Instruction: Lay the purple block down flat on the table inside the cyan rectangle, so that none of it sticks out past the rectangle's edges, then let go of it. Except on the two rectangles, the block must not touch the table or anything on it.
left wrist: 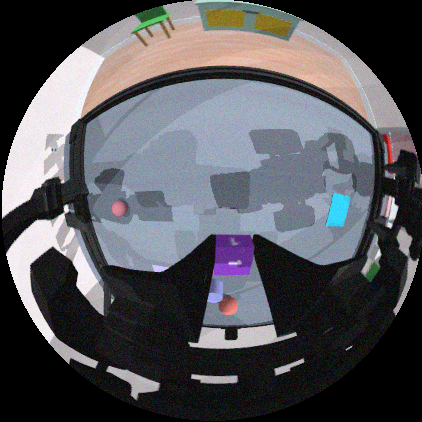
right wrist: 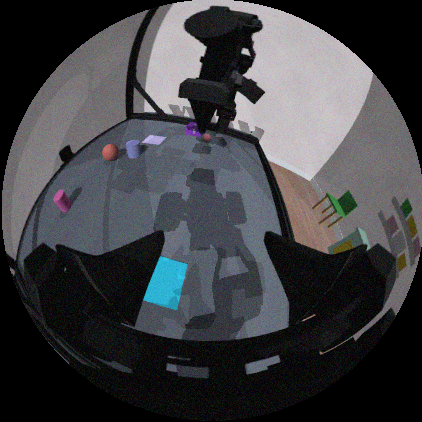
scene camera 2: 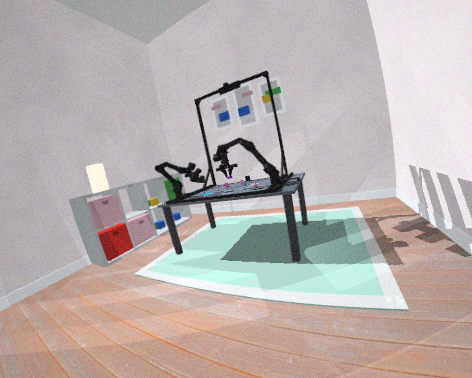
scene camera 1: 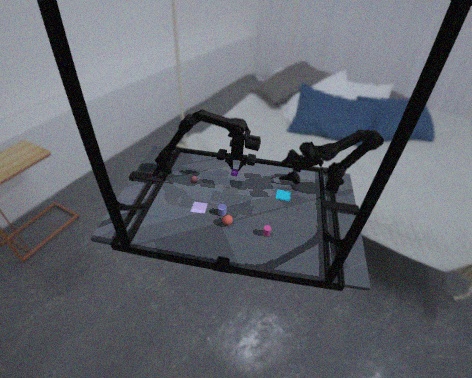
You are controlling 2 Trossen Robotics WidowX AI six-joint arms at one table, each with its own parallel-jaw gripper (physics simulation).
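Pixels of known places: left gripper, fingertip midpoint: (left wrist: 233, 238) (right wrist: 203, 130) (scene camera 2: 228, 177) (scene camera 1: 235, 170); right gripper, fingertip midpoint: (left wrist: 375, 196) (right wrist: 214, 236) (scene camera 2: 204, 182) (scene camera 1: 279, 171); left arm's base, origin of the base link: (left wrist: 76, 190) (right wrist: 220, 127) (scene camera 2: 276, 183) (scene camera 1: 165, 168); right arm's base, origin of the base link: (left wrist: 383, 184) (scene camera 2: 179, 197) (scene camera 1: 332, 188).
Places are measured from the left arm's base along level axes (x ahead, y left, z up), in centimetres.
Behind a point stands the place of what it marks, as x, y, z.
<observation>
The purple block (scene camera 1: 234, 173) @(30.8, -27.6, 10.1) (scene camera 2: 229, 177) @(31.8, -24.7, 9.6) (left wrist: 233, 255) @(31.8, -25.7, 10.5) (right wrist: 192, 129) @(32.7, -27.3, 9.8) is between the fingertips of my left gripper (scene camera 1: 235, 169) @(32.4, -24.8, 9.7) (left wrist: 233, 238) @(32.4, -24.8, 9.7), which is shut on it and holds it above the table. The cyan rectangle (scene camera 1: 283, 195) @(54.6, -39.1, -1.8) (left wrist: 338, 210) @(54.5, -38.8, -1.8) (right wrist: 166, 283) @(55.5, -37.9, -1.8) lies on the table, to the right of the block and nearer the camera in scene camera 1. My right gripper (right wrist: 214, 236) @(53.8, -32.2, 9.2) is open and empty; in its wrist view the cyan rectangle shows beside the left-hand fingertip. Whether the block is tilted is hard to tell.
A lavender rectangle (scene camera 1: 199, 207) @(10.6, -33.6, -1.8) (right wrist: 154, 140) @(12.0, -33.4, -1.8), a blue-violet cylinder (scene camera 1: 222, 209) @(19.7, -42.0, 2.2) (right wrist: 133, 149) @(22.2, -40.1, 0.8), a red ball (scene camera 1: 227, 220) @(19.6, -49.2, 2.2) (right wrist: 110, 152) @(22.4, -46.8, 1.4), a magenta cylinder (scene camera 1: 267, 230) @(34.5, -60.3, 2.0) (right wrist: 62, 201) @(36.2, -58.0, 0.9) and a pink ball (scene camera 1: 194, 179) @(13.1, -15.1, 0.6) (left wrist: 120, 208) @(14.7, -14.5, 0.7) are on the table (scene camera 1: 165, 235) @(-8.5, -45.5, -1.9). A black frame (scene camera 1: 170, 257) @(-8.0, -57.8, -2.1) borders it.
</observation>
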